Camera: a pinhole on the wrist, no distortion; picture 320 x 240 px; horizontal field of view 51.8 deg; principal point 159.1 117.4 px. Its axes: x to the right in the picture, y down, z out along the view. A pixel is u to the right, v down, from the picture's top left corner.
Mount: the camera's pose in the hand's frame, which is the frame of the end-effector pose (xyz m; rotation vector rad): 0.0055 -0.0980 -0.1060 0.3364 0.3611 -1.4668
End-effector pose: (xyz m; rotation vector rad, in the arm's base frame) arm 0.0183 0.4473 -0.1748 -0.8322 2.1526 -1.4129
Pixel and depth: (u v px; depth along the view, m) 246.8 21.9 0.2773
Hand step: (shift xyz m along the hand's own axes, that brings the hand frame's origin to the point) -0.0606 -0.2906 0.1116
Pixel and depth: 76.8 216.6 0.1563
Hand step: 0.0547 -0.1271 0.0518
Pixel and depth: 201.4 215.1 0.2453
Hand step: 0.0881 -0.2270 0.1013
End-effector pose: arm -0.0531 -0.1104 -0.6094 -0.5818 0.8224 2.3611
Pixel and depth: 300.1 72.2 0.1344
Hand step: -0.0046 -0.2093 -0.0100
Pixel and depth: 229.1 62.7 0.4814
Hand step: -0.0517 -0.4045 0.2830
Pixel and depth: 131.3 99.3 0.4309
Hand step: -0.0068 -0.2539 0.2979
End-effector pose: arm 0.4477 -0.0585 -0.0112 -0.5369 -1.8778 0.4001
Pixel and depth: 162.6 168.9 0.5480
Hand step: 0.1089 -0.3341 0.3851
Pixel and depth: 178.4 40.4 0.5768
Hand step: -0.1081 -0.3886 0.3987
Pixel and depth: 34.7 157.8 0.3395
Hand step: 0.0490 -0.1268 0.2555
